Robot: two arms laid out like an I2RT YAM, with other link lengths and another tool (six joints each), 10 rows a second.
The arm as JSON. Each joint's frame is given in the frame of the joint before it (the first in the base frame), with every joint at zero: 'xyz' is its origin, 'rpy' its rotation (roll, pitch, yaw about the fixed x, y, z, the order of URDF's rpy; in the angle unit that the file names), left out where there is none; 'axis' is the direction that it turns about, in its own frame. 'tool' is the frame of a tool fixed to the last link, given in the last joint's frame.
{
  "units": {
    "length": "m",
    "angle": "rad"
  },
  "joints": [
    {
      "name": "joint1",
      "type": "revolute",
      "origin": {
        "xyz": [
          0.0,
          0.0,
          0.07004
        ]
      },
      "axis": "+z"
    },
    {
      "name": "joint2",
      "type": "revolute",
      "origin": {
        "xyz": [
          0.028,
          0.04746,
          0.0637
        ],
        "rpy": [
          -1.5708,
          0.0,
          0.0
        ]
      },
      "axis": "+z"
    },
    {
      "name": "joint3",
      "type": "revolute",
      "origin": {
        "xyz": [
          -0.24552,
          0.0,
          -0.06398
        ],
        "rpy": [
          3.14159,
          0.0,
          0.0
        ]
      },
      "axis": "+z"
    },
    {
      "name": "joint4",
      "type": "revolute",
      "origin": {
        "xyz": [
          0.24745,
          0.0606,
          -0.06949
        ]
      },
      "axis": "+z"
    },
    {
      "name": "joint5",
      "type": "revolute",
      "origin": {
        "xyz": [
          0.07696,
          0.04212,
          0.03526
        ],
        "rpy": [
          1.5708,
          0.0,
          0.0
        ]
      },
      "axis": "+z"
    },
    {
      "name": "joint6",
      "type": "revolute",
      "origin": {
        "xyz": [
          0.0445,
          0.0,
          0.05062
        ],
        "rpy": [
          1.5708,
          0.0,
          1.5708
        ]
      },
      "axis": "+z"
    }
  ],
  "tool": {
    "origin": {
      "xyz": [
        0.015,
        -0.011,
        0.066
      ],
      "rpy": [
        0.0,
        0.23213,
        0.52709
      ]
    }
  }
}
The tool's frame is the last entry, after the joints.
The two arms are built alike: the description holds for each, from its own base.
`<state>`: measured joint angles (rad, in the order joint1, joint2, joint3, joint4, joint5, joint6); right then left.
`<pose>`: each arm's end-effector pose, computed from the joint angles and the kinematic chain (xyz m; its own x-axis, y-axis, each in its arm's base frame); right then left.
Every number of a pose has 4 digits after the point.
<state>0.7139 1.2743 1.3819 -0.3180 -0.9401 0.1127 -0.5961 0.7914 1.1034 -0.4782 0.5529 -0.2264</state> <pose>0.1990 0.3013 0.4237 0.6972 -0.2510 -0.6716 -0.7136 -0.1524 -0.6838 0.1665 -0.1742 0.4203 -0.9739 -0.1492 -0.1711 0.1377 0.2112 -0.9677</pose>
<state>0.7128 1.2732 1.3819 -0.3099 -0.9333 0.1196 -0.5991 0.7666 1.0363 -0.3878 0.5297 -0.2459</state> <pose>0.2000 0.3010 0.4250 0.6957 -0.2540 -0.6719 -0.7141 -0.1432 -0.6852 0.1704 -0.1749 0.4146 -0.9659 -0.1767 -0.1891 0.1565 0.1831 -0.9706</pose>
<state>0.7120 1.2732 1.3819 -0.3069 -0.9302 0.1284 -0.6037 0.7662 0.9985 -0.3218 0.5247 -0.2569</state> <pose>0.2008 0.3008 0.4253 0.6904 -0.2569 -0.6763 -0.7189 -0.1392 -0.6810 0.1742 -0.1782 0.4109 -0.9630 -0.1819 -0.1989 0.1699 0.1635 -0.9718</pose>
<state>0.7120 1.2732 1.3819 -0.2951 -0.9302 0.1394 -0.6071 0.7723 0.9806 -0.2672 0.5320 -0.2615</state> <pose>0.2011 0.3010 0.4269 0.6887 -0.2531 -0.6794 -0.7204 -0.1337 -0.6805 0.1761 -0.1812 0.4117 -0.9606 -0.1761 -0.2153 0.1916 0.1424 -0.9711</pose>
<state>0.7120 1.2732 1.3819 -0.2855 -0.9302 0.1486 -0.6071 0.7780 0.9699 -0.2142 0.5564 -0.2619</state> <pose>0.2014 0.3012 0.4282 0.6872 -0.2500 -0.6821 -0.7218 -0.1292 -0.6799 0.1758 -0.1837 0.4151 -0.9580 -0.1576 -0.2396 0.2230 0.1161 -0.9679</pose>
